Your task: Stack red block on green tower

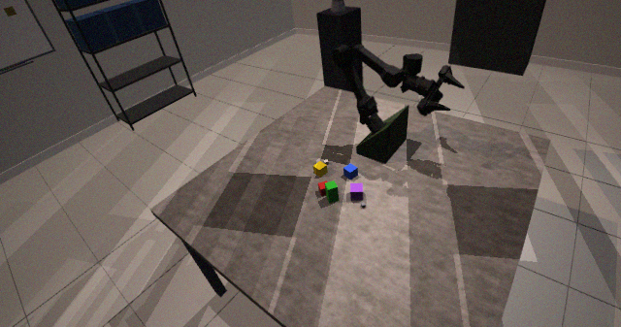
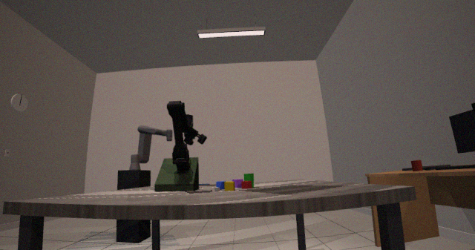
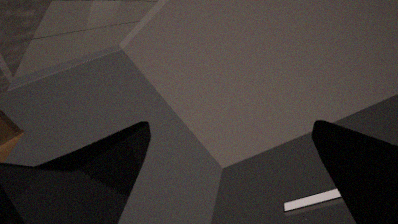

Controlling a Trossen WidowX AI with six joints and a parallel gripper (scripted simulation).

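Right now the red block is 350 mm ahead of my gripper tip, 340 mm to the right of it and 340 mm below it. The rest, counted from my gripper tip: blue block 210 mm ahead, 320 mm to the right, 340 mm below; then purple block 290 mm ahead, 220 mm to the right, 340 mm below; then yellow block 270 mm ahead, 430 mm to the right, 340 mm below.
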